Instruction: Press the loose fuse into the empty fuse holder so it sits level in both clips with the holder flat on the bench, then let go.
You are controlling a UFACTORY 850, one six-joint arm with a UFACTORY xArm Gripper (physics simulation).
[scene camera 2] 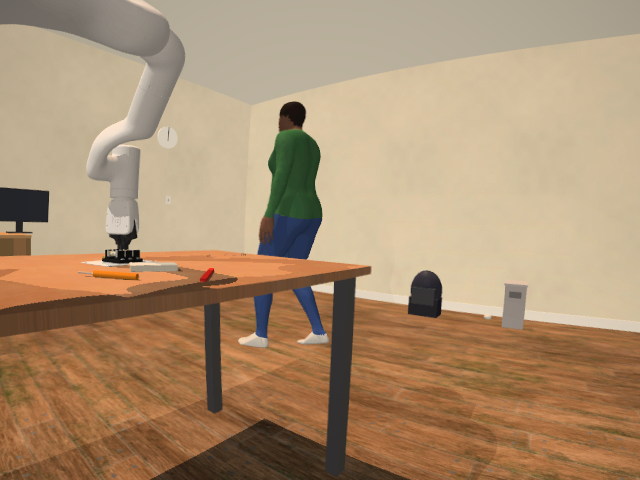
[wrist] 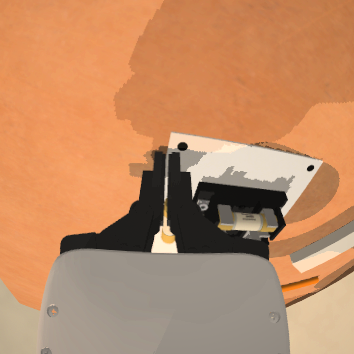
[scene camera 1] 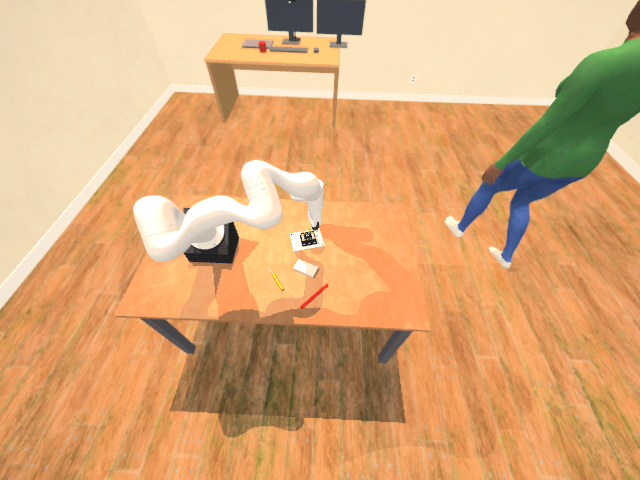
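Note:
A black fuse holder block (wrist: 242, 198) (scene camera 1: 309, 238) (scene camera 2: 122, 255) sits on a white plate (wrist: 246, 161) (scene camera 1: 295, 242) near the middle of the table (scene camera 1: 154, 289). In the wrist view one cream fuse with yellow caps (wrist: 247, 221) sits across the holder's right clips. The loose fuse (wrist: 164, 226) shows only as a cream and yellow sliver through the gap under my fingers, beside the block's left side. My gripper (wrist: 166, 167) (scene camera 1: 314, 226) (scene camera 2: 122, 248) is shut, pointing down, with its tips just over the plate's left edge. Nothing is between the fingers.
A white block (scene camera 1: 305, 268) (scene camera 2: 153, 266), a yellow pencil (scene camera 1: 276, 279) (scene camera 2: 113, 274) and a red pen (scene camera 1: 314, 295) (scene camera 2: 207, 274) lie in front of the plate. A person in green (scene camera 1: 563, 134) (scene camera 2: 291, 207) walks past the table's right side. The arm base (scene camera 1: 211, 248) stands at the left.

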